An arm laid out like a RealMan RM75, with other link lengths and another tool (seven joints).
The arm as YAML. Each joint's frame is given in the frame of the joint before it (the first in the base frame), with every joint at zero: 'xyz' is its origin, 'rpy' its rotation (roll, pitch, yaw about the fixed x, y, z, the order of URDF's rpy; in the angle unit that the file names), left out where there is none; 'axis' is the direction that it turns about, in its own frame. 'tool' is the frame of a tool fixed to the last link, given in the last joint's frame.
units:
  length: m
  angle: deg
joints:
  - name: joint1
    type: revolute
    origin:
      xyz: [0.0, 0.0, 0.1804]
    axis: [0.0, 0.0, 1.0]
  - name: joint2
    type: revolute
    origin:
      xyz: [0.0, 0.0, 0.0]
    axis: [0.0, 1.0, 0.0]
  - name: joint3
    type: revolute
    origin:
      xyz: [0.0, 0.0, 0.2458]
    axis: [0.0, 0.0, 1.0]
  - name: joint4
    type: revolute
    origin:
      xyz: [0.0, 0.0, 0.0]
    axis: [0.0, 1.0, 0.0]
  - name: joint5
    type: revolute
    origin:
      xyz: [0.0, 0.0, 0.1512]
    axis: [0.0, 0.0, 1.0]
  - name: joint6
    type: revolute
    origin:
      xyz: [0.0, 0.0, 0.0]
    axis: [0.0, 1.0, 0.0]
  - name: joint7
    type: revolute
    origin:
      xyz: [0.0, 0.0, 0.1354]
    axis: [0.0, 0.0, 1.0]
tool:
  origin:
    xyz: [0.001, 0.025, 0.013]
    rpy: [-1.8, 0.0, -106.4]
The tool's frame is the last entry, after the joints.
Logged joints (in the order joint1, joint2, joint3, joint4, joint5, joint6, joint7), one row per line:
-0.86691, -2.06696, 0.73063, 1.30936, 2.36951, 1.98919, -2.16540
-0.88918, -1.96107, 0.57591, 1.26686, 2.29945, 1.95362, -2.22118
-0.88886, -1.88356, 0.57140, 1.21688, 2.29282, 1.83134, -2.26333
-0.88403, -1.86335, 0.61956, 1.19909, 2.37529, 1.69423, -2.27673
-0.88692, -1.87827, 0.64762, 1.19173, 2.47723, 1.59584, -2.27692
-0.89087, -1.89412, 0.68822, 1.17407, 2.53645, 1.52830, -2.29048
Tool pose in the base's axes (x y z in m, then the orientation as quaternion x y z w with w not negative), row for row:
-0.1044, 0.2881, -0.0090, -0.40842, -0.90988, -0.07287, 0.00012
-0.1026, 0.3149, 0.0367, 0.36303, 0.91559, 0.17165, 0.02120
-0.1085, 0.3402, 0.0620, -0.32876, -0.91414, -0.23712, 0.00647
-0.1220, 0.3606, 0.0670, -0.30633, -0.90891, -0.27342, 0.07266
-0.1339, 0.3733, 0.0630, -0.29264, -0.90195, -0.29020, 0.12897
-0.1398, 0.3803, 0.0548, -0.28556, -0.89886, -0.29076, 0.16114
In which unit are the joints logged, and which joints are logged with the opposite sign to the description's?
The joints are logged in radians. Opposite sign: none.
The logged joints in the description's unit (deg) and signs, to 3 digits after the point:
-49.670, -118.428, 41.862, 75.021, 135.763, 113.972, -124.068
-50.946, -112.361, 32.997, 72.586, 131.749, 111.934, -127.264
-50.928, -107.920, 32.739, 69.722, 131.369, 104.928, -129.679
-50.651, -106.762, 35.498, 68.703, 136.094, 97.072, -130.447
-50.817, -107.617, 37.106, 68.281, 141.935, 91.435, -130.458
-51.043, -108.525, 39.432, 67.269, 145.328, 87.565, -131.235

